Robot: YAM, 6 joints.
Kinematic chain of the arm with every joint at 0, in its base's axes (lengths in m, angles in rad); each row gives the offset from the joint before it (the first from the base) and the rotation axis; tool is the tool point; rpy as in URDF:
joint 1: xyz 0 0 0.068 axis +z
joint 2: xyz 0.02 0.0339 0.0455 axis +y
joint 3: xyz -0.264 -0.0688 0 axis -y
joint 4: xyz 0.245 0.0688 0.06 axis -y
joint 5: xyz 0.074 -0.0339 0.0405 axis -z
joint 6: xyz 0.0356 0 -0.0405 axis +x
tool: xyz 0 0 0 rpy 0 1.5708 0
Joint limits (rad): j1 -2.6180..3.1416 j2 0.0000..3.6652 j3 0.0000..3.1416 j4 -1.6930..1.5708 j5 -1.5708..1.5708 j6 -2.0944..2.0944
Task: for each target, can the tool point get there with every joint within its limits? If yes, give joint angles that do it. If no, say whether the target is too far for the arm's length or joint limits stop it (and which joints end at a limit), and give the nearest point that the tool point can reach.
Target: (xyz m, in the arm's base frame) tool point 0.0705 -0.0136 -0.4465
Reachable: no: joint limits stop it (at a limit: joint 2) | nearest point 0.1085 -0.0209 -0.3529 | short by 0.101 m
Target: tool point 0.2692 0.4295 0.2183
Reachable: yes | joints 0.9587 2.2368 1.5341 0.8032 -0.8376 -0.3598
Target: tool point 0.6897 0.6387 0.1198
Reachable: no: too far | nearest point 0.4739 0.4388 0.1178 | short by 0.294 m
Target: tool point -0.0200 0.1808 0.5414
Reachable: yes | joints -1.6439 0.4301 1.8218 -0.5288 1.2007 0.6555
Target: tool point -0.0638 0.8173 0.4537
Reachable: no: too far | nearest point -0.0464 0.5941 0.3585 | short by 0.243 m
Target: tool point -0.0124 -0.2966 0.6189
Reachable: yes | joints 1.6078 0.7104 2.3482 0.3352 -0.7151 1.6252
